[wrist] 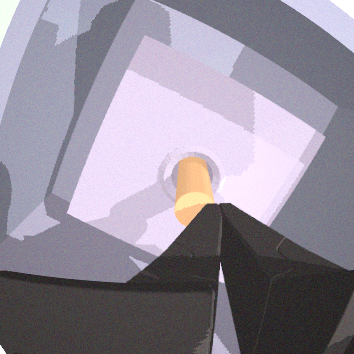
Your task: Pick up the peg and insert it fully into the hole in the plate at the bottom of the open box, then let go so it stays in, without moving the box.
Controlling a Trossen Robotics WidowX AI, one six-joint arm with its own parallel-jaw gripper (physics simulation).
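Places are measured from the arm's base along level axes (x right, y ahead, z up), in metres.
Pixels of known places: gripper, fingertip midpoint: (217,215).
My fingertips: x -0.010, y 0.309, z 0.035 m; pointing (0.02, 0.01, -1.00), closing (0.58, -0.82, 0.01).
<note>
For each thing: its top centre in the pictures, then the offset to it from my fingertips. "*": a spot on its surface instead.
- orange peg at its top centre: (194,209) dy +0.007, dx -0.003, dz +0.000 m
- round hole at a spot on its surface: (216,176) * dy +0.000, dx +0.005, dz -0.029 m
- pale plate at its top centre: (191,178) dy +0.009, dx -0.002, dz -0.027 m
- open box at a spot on its surface: (295,95) * dy -0.025, dx +0.062, dz -0.080 m
The orange peg (194,180) stands in the round hole (216,176) in the pale plate (125,125) at the bottom of the open box. Its upper part sticks out of the hole and its lighter top end points toward the fingers. My gripper (217,215) is shut with its black fingertips touching each other and nothing between them. The tips are just beside the peg's top end, at its lower right in the view, and the left finger hides a small part of that end. How deep the peg sits cannot be seen.
The grey walls of the open box (295,95) rise around the plate on the sides in view. The left wall (35,125) and the far wall stand around the fingers' space. Shadows lie across the plate and walls.
</note>
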